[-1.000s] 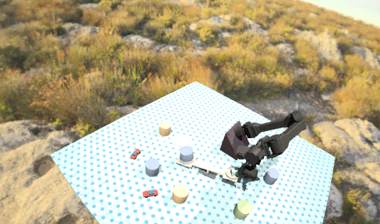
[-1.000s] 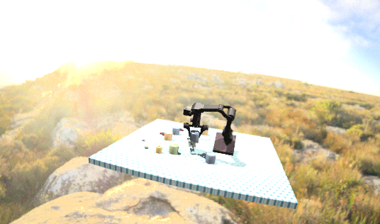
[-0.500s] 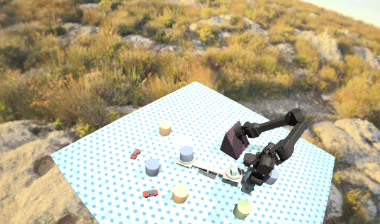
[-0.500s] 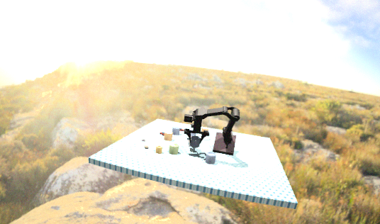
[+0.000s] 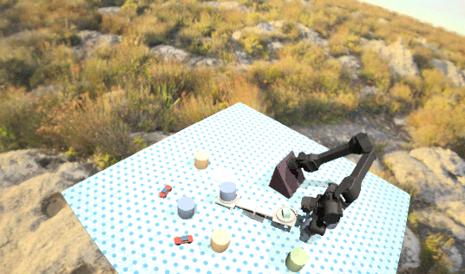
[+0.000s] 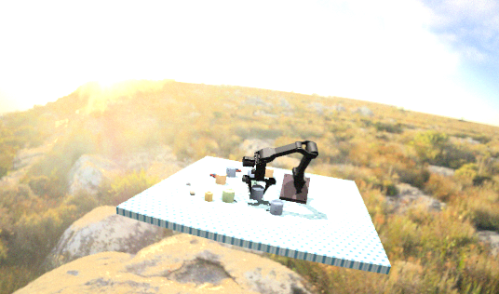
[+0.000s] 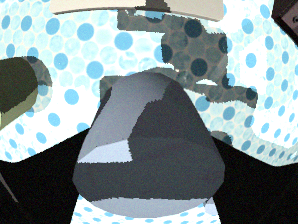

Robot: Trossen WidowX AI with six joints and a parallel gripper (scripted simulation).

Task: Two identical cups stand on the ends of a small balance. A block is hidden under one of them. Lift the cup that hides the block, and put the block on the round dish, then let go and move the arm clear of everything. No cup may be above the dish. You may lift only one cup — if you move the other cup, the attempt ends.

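Now: gripper tip 12 cm to the left of the green block, 4 cm short of it and 2 cm below it. The rest, counted from my gripper tip: grey cup (38 cm to the right, 11 cm ahead, 1 cm below); pale round dish (48 cm to the right, 6 cm below); balance beam (23 cm to the right, 7 cm ahead, 3 cm below).
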